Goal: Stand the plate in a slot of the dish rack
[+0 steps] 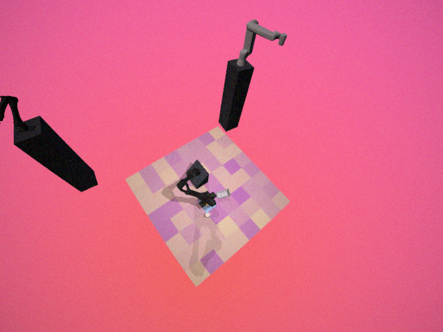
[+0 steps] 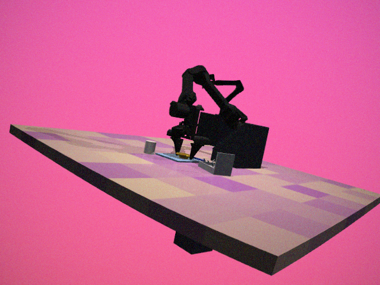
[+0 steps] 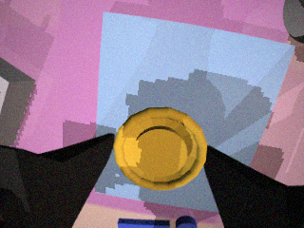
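The blue mat lies 10 mm to the right of my gripper tip and 10 mm ahead of it. The rest, counted from my gripper tip: yellow plate 10 mm above; small pale cup 120 mm ahead, 70 mm to the right, 20 mm above; grey dish rack 180 mm to the left, 20 mm above.
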